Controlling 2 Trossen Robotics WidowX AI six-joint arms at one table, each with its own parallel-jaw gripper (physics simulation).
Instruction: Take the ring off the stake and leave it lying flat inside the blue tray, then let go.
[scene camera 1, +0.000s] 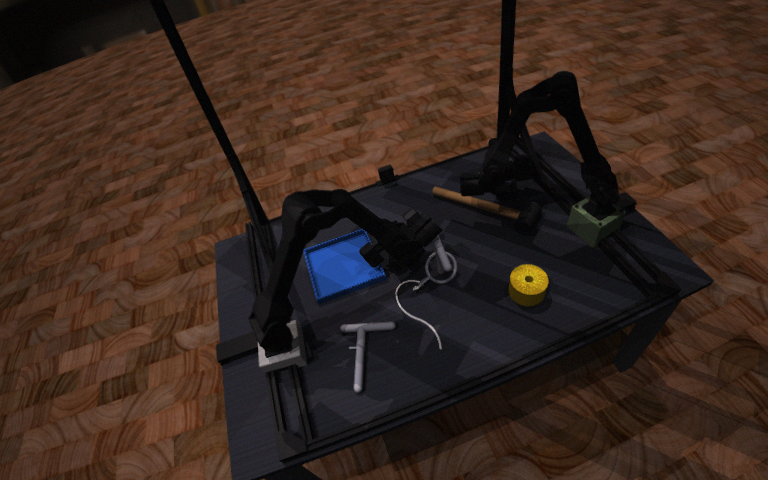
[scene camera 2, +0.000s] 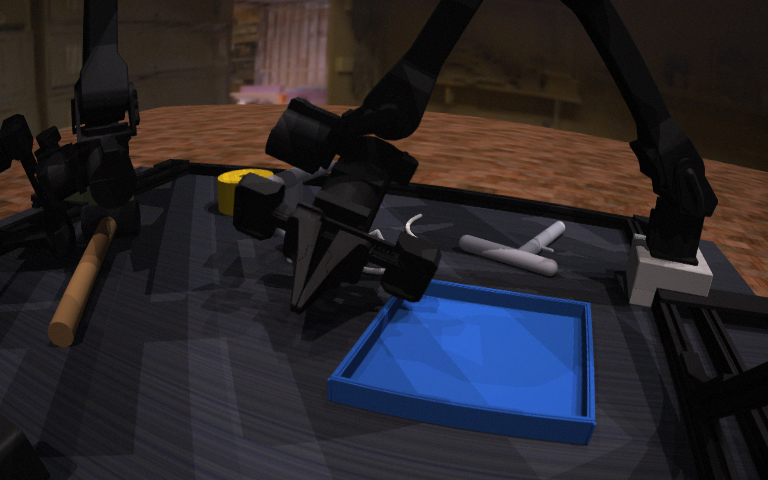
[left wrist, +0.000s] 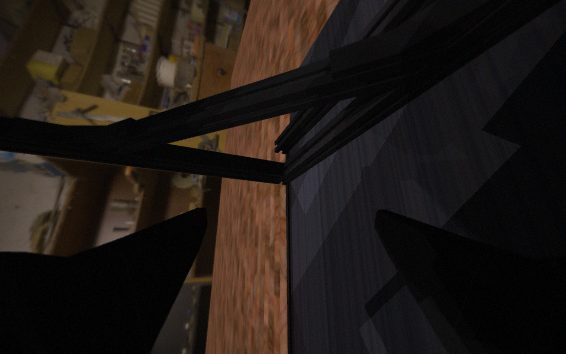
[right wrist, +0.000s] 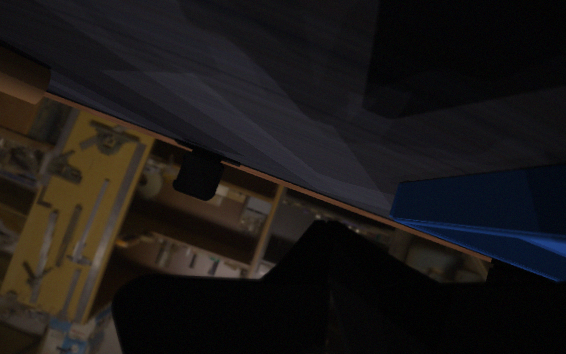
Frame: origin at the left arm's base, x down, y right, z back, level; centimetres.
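Seen in the pictures: left gripper, fingertip midpoint: (left wrist: 292, 217); right gripper, fingertip midpoint: (scene camera 2: 295, 310) (right wrist: 324, 231); left arm's base, link origin: (scene camera 1: 598, 208); right arm's base, link origin: (scene camera 1: 277, 342) (scene camera 2: 671, 252).
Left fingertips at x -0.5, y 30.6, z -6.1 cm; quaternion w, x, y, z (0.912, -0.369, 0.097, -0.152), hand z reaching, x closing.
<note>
Pixels of each thing's top centre, then the offset from my left fingertips to it. "*": a spot on its surface instead.
- grey ring, surface spot: (scene camera 1: 440, 281) * dx +7.4, dy -21.8, dz -39.2 cm
- grey stake, top centre: (scene camera 2: 301, 165) (scene camera 1: 440, 248) dx -2.3, dy -19.7, dz -37.2 cm
- white cord, surface spot: (scene camera 1: 403, 309) * dx +7.8, dy -23.5, dz -51.3 cm
- blue tray, top centre: (scene camera 2: 486, 336) (scene camera 1: 342, 261) dx +6.2, dy -1.5, dz -58.2 cm
- mallet with a wooden handle, top centre: (scene camera 2: 88, 236) (scene camera 1: 482, 197) dx +3.5, dy -6.1, dz -13.8 cm
- yellow roll, top centre: (scene camera 2: 245, 175) (scene camera 1: 529, 279) dx +3.5, dy -35.9, dz -22.7 cm
- grey T-shaped piece, top centre: (scene camera 2: 532, 231) (scene camera 1: 365, 354) dx +6.5, dy -30.1, dz -65.0 cm
A grey ring (scene camera 1: 440, 281) hangs around the grey stake (scene camera 1: 443, 256) near the table's middle. In scene camera 2 the right gripper and its arm hide most of both. A white cord (scene camera 1: 403, 309) lies beside the ring. The blue tray (scene camera 1: 339, 271) (scene camera 2: 481, 356) (right wrist: 465, 200) holds no ring. My right gripper (scene camera 2: 297, 305) (right wrist: 324, 231) is shut and empty, above the table between stake and tray; in scene camera 1 its body hides the fingertips. My left gripper (left wrist: 292, 217) is open and empty, off beyond the mallet.
A mallet with a wooden handle (scene camera 1: 474, 203) (scene camera 2: 79, 288) lies near the left gripper. A yellow roll (scene camera 1: 526, 295) (scene camera 2: 225, 195) stands right of the ring in scene camera 1. A grey T-shaped piece (scene camera 1: 359, 362) (scene camera 2: 506, 254) lies near the right arm's base.
</note>
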